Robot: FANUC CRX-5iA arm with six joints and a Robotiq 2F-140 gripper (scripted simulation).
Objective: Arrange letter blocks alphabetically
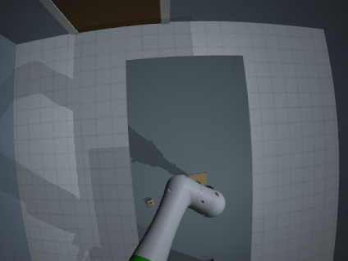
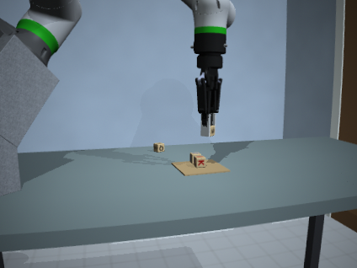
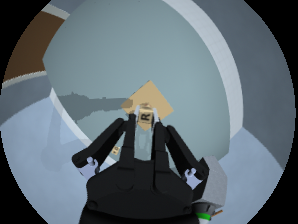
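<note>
The tan mat lies 2 cm behind my hand, 1 cm to the left of it and 13 cm below it.
</note>
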